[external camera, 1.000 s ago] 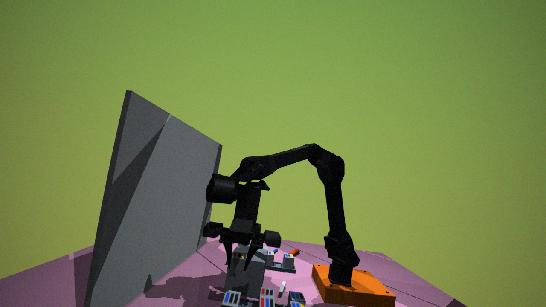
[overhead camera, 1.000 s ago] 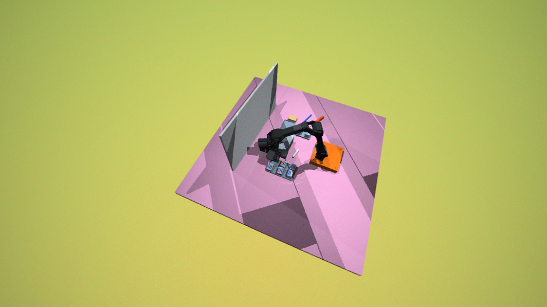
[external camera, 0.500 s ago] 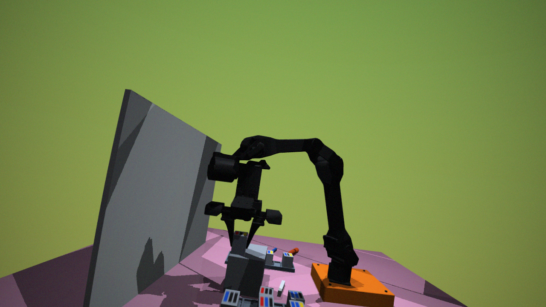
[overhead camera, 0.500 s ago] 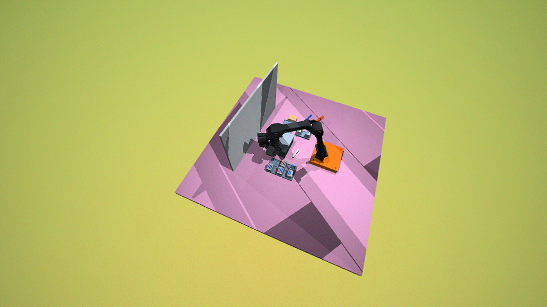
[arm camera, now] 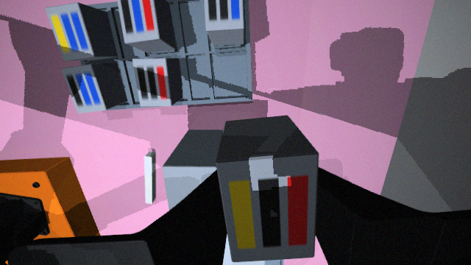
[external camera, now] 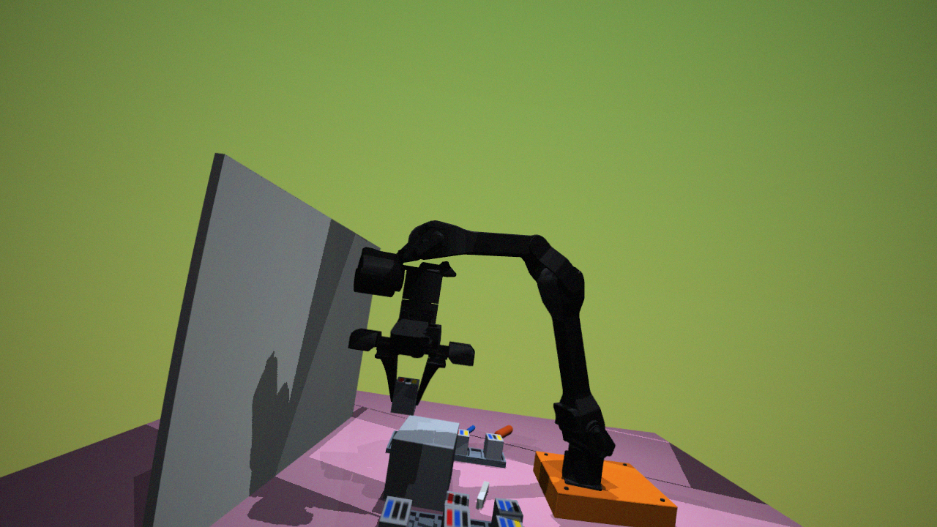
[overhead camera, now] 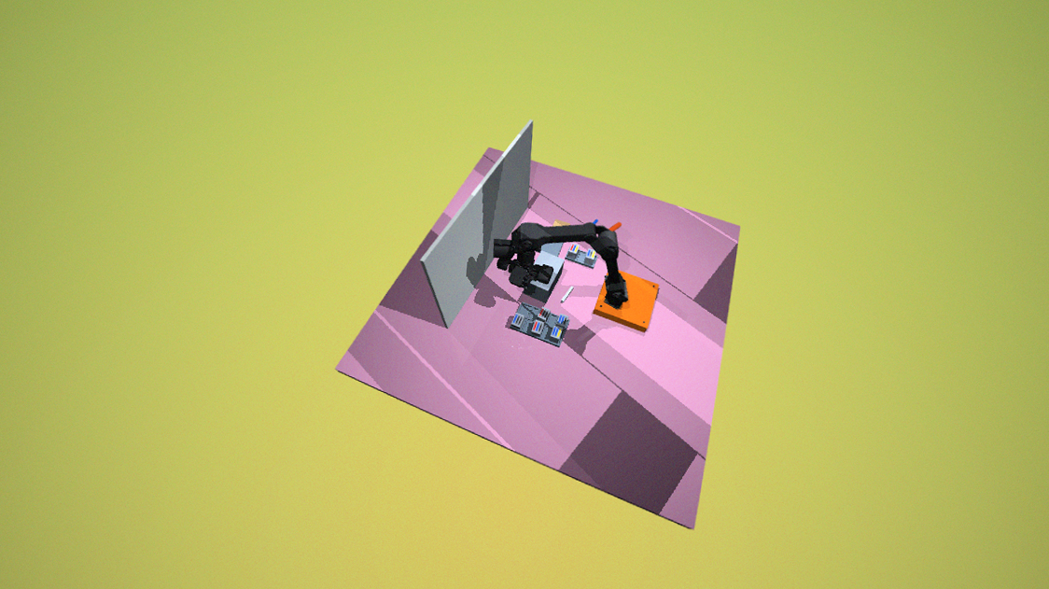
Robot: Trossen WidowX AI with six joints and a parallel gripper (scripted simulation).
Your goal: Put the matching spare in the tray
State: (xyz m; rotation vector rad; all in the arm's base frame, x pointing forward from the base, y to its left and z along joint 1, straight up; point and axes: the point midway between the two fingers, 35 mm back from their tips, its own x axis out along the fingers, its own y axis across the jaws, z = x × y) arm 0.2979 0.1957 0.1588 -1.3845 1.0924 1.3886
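Now: gripper tip 6 cm short of the grey tray, 31 cm to the left of it and 16 cm above it. Round my gripper tip: grey spare block 2 cm above; then grey box 2 cm behind, 11 cm to the right, 12 cm below; then tall grey panel 22 cm ahead, 9 cm to the right, 6 cm above.
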